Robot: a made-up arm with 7 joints. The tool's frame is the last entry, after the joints.
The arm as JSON. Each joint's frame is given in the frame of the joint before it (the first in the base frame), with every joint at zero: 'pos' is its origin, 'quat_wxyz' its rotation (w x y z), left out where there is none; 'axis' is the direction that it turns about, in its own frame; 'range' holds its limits. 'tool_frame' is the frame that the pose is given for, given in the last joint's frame.
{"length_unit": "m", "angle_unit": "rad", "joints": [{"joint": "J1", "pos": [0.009, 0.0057, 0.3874], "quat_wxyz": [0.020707, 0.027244, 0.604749, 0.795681], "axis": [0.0, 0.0, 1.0], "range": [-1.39, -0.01]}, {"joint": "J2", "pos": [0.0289, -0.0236, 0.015], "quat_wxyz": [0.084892, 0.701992, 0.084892, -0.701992], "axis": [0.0, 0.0, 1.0], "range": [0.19, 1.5]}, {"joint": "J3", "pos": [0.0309, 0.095, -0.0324], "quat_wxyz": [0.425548, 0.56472, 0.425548, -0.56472], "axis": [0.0, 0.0, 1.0], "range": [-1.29, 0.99]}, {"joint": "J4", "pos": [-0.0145, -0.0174, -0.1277], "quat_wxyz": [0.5, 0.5, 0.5, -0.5], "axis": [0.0, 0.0, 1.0], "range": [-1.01, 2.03]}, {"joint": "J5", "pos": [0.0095, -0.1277, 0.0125], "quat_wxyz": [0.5, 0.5, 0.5, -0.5], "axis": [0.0, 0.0, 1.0], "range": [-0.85, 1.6]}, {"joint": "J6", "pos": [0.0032, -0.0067, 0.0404], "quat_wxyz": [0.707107, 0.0, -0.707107, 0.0], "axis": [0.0, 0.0, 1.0], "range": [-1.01, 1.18]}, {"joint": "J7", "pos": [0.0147, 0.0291, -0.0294], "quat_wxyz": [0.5, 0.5, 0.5, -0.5], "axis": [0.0, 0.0, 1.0], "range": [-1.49, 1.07]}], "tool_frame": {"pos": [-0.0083, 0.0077, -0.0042], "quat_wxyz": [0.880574, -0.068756, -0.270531, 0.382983]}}
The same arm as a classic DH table. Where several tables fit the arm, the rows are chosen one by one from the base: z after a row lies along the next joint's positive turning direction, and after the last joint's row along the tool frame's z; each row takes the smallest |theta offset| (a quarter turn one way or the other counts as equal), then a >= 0, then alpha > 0; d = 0 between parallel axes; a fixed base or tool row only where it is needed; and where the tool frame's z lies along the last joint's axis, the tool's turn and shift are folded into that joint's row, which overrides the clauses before.
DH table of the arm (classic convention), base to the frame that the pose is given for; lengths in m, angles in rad. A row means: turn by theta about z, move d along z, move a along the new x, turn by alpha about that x. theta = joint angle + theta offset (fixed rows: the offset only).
base (fixed): d 0.3856; theta0 -0.071; a 0.0086; alpha -1.3004
J1: d 0.0216; theta0 -1.3111; a -0.0298; alpha -1.5708
J2: d -0.0548; theta0 1.2915; a 0.0035; alpha 1.5708
J3: d -0.2275; theta0 1.5708; a 0.0145; alpha -1.5708
J4: d 0.0299; theta0 1.5708; a 0.0095; alpha 1.5708
J5: d 0.1681; theta0 0; a -0.0067; alpha -1.5708
J6: d -0.0326; theta0 -1.5708; a 0.0147; alpha 1.5708
J7: d -0.0442; theta0 0.1614; a 0.0089; alpha -0.5658
tool (fixed): d 0.013; theta0 -0.9117; a 0; alpha 0
Joint limits (rad, base to tool): -1.39..-0.01 0.19..1.5 -1.29..0.99 -1.01..2.03 -0.85..1.6 -1.01..1.18 -1.49..1.07

